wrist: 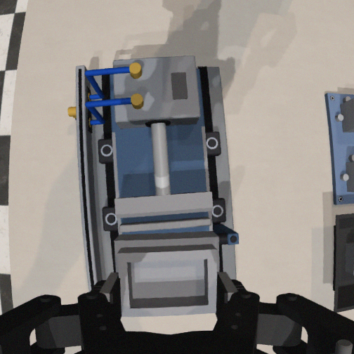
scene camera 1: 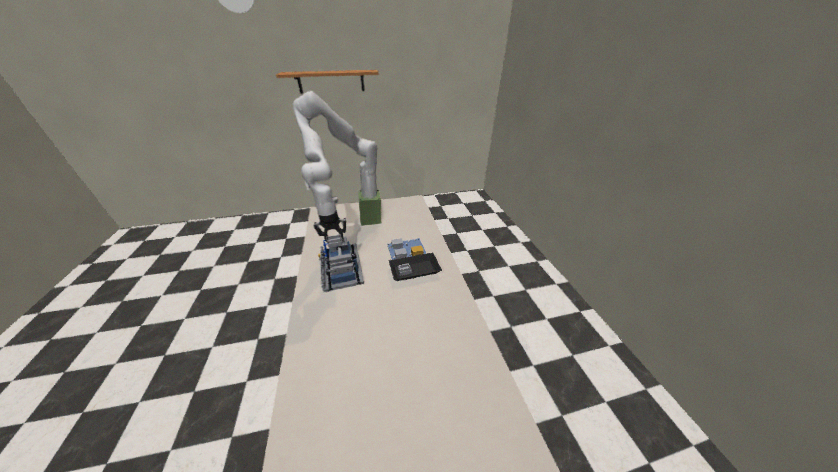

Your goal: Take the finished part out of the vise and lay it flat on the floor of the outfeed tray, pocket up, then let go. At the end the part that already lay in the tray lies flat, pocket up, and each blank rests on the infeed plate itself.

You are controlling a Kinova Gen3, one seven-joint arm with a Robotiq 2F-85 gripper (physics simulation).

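Frame: origin at the arm's base, x ahead, y left, z up, level; metres.
Seen in the pictures: gripper, fingertip midpoint: [scene camera 1: 335, 241]; arm's base, origin of the base link: [scene camera 1: 369, 194].
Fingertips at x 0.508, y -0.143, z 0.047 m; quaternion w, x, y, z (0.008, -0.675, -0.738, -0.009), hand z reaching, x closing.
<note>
Offsets run from my fingertips to a thing's middle. "*": to the spot under its first point.
My gripper [scene camera 1: 333, 235] [wrist: 168, 288] is shut on the finished part {dx -0.008, dy -0.001, dz -0.003 m} [scene camera 1: 336, 240] [wrist: 169, 309], a light grey block whose rectangular pocket faces up, held above the vise {dx -0.069, dy -0.015, dz -0.174 m} [scene camera 1: 341, 272] [wrist: 155, 95]. The part looks level and apart from the jaws; its underside is hidden. The black outfeed tray [scene camera 1: 423, 267] [wrist: 345, 222] lies to the right. The part in the tray {* dx +0.034, dy +0.303, dz -0.176 m} [scene camera 1: 404, 268] is small and grey, at the tray's left end; its exact tilt is too small to tell. Grey blanks {dx -0.191, dy +0.284, dz -0.198 m} [scene camera 1: 397, 243] {dx -0.101, dy +0.296, dz -0.198 m} [scene camera 1: 399, 252] sit at the blue infeed plate {dx -0.152, dy +0.335, dz -0.220 m} [scene camera 1: 412, 242] [wrist: 335, 150]; their contact with it cannot be judged.
An orange block {dx -0.113, dy +0.386, dz -0.198 m} [scene camera 1: 416, 250] stands at the infeed plate, behind the tray. Blue pipes [wrist: 110, 102] with brass tips reach over the vise's left side. A vise handle [wrist: 232, 238] juts out right. A green pedestal [scene camera 1: 370, 211] carries the arm.
</note>
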